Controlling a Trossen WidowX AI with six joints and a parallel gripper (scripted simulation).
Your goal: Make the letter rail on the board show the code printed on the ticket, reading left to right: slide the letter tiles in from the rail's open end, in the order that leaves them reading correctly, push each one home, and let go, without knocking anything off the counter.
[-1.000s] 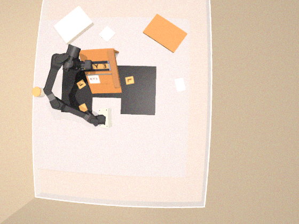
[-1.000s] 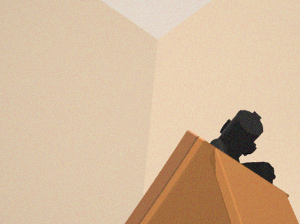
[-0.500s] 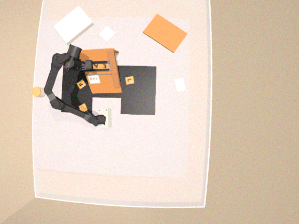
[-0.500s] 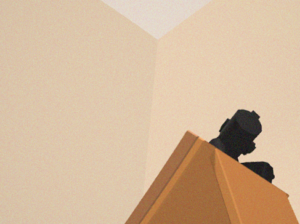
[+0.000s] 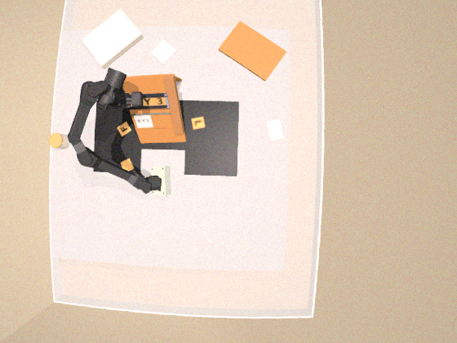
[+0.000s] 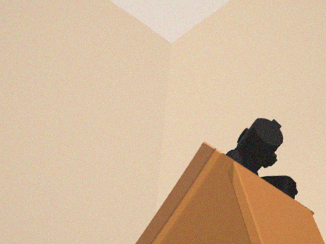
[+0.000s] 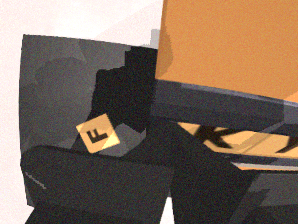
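The k tile is 3 cm to the right of my gripper tip and 1 cm ahead of it. Round my gripper tip: f tile (18 cm below, 10 cm behind, 8 cm to the left); then black mat (18 cm below, 14 cm to the right, 14 cm behind); then white ticket (8 cm below, 6 cm behind, 5 cm to the right).
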